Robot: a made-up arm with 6 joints. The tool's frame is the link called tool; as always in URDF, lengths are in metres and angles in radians. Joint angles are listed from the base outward.
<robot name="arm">
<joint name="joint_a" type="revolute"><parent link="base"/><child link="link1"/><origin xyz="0.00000 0.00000 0.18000" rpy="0.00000 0.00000 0.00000"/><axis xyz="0 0 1"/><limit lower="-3.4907" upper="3.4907"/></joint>
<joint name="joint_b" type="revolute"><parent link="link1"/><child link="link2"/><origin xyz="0.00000 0.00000 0.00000" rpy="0.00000 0.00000 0.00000"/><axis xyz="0 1 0"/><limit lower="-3.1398" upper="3.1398"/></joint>
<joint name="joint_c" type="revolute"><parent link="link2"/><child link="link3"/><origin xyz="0.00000 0.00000 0.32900" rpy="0.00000 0.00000 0.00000"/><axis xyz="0 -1 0"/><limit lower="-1.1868" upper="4.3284"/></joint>
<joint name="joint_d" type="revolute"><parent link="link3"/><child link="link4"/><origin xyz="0.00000 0.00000 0.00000" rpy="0.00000 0.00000 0.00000"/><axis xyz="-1 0 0"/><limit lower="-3.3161" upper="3.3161"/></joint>
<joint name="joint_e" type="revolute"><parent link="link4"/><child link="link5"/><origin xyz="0.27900 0.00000 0.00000" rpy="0.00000 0.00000 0.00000"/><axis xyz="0 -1 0"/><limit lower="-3.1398" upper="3.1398"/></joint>
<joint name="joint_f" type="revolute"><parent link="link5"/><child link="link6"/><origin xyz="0.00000 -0.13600 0.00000" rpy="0.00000 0.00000 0.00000"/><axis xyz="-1 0 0"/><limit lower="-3.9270" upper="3.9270"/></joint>
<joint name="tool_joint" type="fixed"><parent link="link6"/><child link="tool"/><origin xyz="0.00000 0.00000 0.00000" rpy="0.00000 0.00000 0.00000"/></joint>
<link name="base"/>
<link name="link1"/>
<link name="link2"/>
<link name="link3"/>
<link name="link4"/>
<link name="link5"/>
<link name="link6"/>
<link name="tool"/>
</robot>
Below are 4 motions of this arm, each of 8 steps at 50 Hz.
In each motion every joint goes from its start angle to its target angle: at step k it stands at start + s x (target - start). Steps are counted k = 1, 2, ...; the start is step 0. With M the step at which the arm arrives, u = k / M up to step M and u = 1 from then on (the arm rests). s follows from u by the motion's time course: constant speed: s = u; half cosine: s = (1 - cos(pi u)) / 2; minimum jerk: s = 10 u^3 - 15 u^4 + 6 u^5.
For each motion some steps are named. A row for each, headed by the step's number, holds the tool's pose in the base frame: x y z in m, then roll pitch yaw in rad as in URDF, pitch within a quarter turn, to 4 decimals.
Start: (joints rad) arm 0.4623 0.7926 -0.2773 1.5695 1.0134 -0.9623
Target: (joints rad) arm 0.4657 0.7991 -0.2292 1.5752 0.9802 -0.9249
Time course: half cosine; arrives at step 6
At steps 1, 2, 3, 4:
1: 0.4369 0.2177 0.2321 0.3834 0.4831 1.7390
2: 0.4382 0.2188 0.2338 0.3664 0.4865 1.7328
3: 0.4399 0.2204 0.2361 0.3431 0.4909 1.7243
4: 0.4416 0.2219 0.2384 0.3197 0.4952 1.7156

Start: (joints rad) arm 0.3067 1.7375 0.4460 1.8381 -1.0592 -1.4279
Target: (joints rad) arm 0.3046 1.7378 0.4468 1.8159 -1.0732 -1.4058
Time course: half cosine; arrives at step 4
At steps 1, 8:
1: 0.4923 0.1930 -0.1066 -1.4214 0.4181 -0.8672
8: 0.4941 0.1899 -0.1064 -1.4392 0.4114 -0.8900

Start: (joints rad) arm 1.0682 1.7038 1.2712 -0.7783 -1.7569 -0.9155
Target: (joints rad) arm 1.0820 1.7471 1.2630 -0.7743 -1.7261 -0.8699
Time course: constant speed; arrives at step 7
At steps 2, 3, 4, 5, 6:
2: 0.3414 0.4242 -0.0743 -3.1039 0.5900 -3.0499
3: 0.3398 0.4233 -0.0778 -3.1049 0.5892 -3.0474
4: 0.3381 0.4223 -0.0813 -3.1060 0.5884 -3.0449
5: 0.3364 0.4213 -0.0848 -3.1070 0.5877 -3.0424
6: 0.3348 0.4203 -0.0883 -3.1080 0.5869 -3.0398

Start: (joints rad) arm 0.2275 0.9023 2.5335 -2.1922 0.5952 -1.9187
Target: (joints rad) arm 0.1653 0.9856 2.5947 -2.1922 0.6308 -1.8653
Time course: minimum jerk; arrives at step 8
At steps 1, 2, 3, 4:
1: 0.3253 0.1562 0.6687 -1.1322 -1.0081 -0.7996
2: 0.3281 0.1549 0.6666 -1.1404 -1.0040 -0.8019
3: 0.3336 0.1522 0.6625 -1.1563 -0.9959 -0.8066
4: 0.3407 0.1485 0.6571 -1.1769 -0.9853 -0.8130

